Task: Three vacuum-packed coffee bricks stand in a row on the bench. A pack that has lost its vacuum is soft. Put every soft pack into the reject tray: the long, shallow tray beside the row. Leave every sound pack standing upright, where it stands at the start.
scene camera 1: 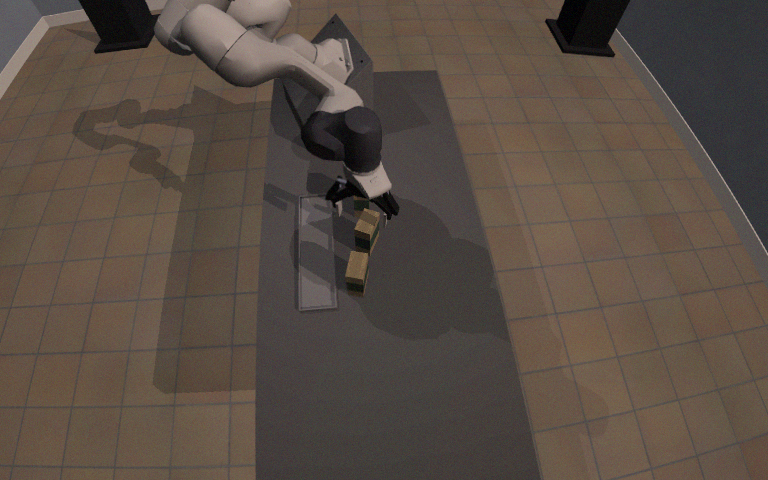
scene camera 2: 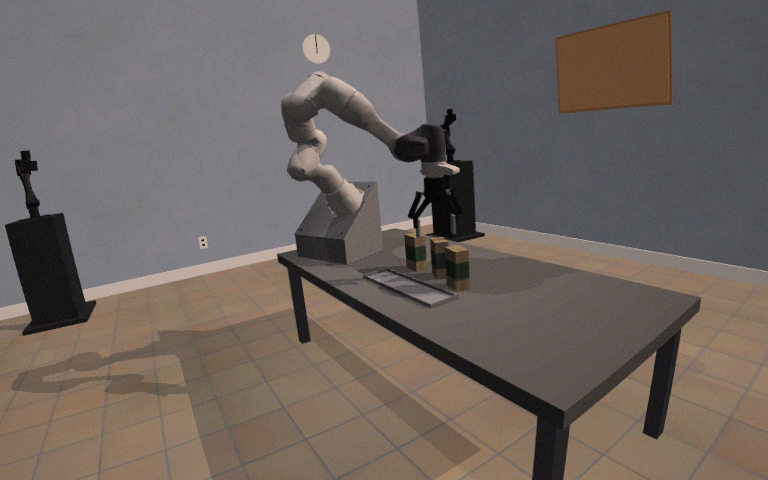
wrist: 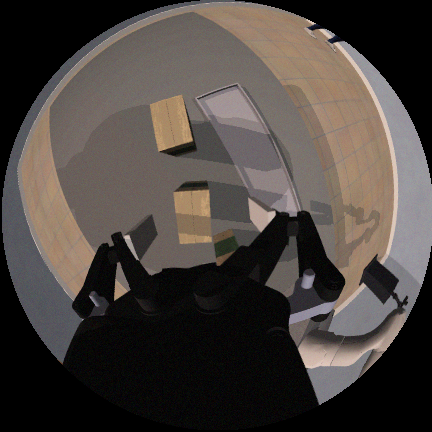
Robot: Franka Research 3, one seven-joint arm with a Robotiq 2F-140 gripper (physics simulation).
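Three upright tan coffee packs with dark green bands stand in a row: the end pack farthest from the arm base (scene camera 1: 357, 266) (scene camera 2: 457, 268) (wrist: 171, 124), the middle pack (scene camera 1: 367, 229) (scene camera 2: 438, 259) (wrist: 192, 217), and the pack nearest the base (scene camera 1: 361, 203) (scene camera 2: 415, 253) (wrist: 226, 245), partly hidden by the gripper in the first scene view and the wrist view. Which are soft does not show. The long, shallow reject tray (scene camera 1: 317, 285) (scene camera 2: 397, 290) (wrist: 232, 106) holds no pack. My gripper (scene camera 1: 362, 215) (scene camera 2: 436, 226) (wrist: 199, 216) is open and empty, pointing down above the row near the middle pack.
The grey bench (scene camera 1: 396, 396) (scene camera 2: 566, 328) (wrist: 125, 70) carries the row and the tray. The tray lies close along one side of the row. The arm's wedge-shaped base (scene camera 1: 359, 50) (scene camera 2: 362, 226) stands at the bench's far end. Two black pedestals (scene camera 1: 116, 22) (scene camera 2: 42, 271) (scene camera 1: 589, 25) stand on the floor.
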